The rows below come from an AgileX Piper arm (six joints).
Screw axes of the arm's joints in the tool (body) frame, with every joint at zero. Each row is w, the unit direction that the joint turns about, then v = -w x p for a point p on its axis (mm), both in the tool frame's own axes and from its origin. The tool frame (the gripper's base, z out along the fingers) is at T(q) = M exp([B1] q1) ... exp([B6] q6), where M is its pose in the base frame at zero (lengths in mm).
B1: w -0.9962 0 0.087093 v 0 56.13 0
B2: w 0 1 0 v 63.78 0 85.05
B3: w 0 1 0 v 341.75 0 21.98
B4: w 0 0 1 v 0 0 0
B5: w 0 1 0 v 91 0 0
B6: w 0 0 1 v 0 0 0
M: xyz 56.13 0 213.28 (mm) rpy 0 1.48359 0 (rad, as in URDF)
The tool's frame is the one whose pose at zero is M.
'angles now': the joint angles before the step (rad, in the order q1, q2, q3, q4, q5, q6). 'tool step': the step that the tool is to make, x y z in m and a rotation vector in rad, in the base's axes. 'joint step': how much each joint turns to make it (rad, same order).
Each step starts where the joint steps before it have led.
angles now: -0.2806 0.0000 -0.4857 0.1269 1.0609 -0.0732
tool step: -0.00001 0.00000 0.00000 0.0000 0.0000 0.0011
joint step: 0.0011 0.0000 0.0000 0.0000 0.0000 0.0000
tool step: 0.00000 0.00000 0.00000 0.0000 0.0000 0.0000
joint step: 0.0000 0.0000 0.0000 0.0000 0.0000 0.0000
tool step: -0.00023 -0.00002 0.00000 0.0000 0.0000 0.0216
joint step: 0.0216 0.0000 0.0000 0.0000 0.0000 0.0000
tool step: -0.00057 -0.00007 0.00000 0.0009 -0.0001 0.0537
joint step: 0.0542 0.0000 0.0000 -0.0001 0.0000 0.0011
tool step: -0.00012 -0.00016 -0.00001 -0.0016 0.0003 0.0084
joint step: 0.0094 0.0000 0.0000 -0.0019 0.0000 -0.0001
